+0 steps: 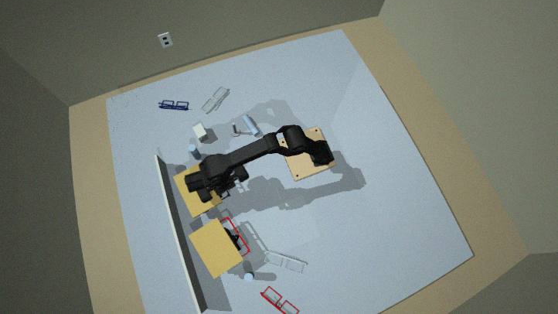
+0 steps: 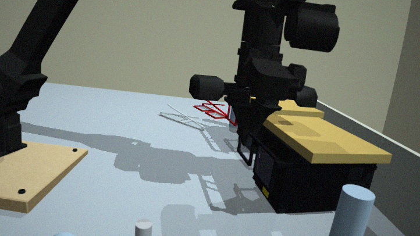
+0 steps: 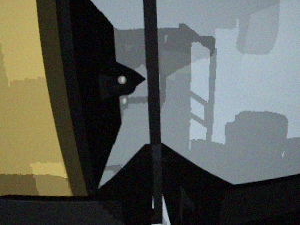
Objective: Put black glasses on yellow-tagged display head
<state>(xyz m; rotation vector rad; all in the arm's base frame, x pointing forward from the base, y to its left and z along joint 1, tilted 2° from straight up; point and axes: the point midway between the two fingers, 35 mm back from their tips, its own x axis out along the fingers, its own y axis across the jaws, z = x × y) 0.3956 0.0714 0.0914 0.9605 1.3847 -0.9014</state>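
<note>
Now: gripper tip 80 mm short of the display head, 10 mm to the left of it and 10 mm above it. Round my gripper tip: clear glasses: 440 mm to the right, 50 mm below, 10 mm ahead; white block: 270 mm to the right, 80 mm ahead, 40 mm below; white board: 200 mm ahead, 130 mm to the left, 10 mm below.
</note>
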